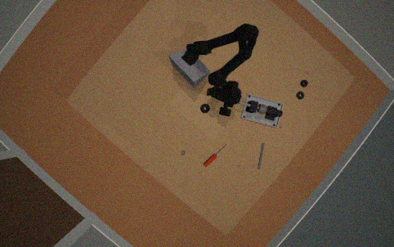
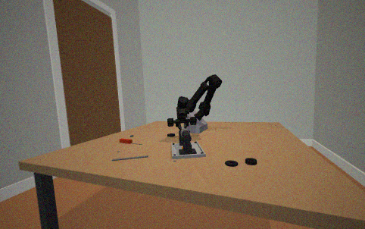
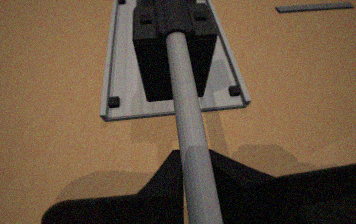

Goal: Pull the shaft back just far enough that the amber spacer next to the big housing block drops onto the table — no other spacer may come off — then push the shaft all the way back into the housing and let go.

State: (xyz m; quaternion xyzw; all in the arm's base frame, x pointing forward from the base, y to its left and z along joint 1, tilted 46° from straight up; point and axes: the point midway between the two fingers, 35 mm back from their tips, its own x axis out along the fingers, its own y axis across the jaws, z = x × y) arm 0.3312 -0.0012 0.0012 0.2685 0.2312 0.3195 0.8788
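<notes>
My gripper tip is now 50 mm short of the grey shaft, 30 mm to the right of it and 30 mm below it. From my gripper tip the other things lie so: amber spacer: 160 mm ahead, 80 mm to the left, 40 mm below.
</notes>
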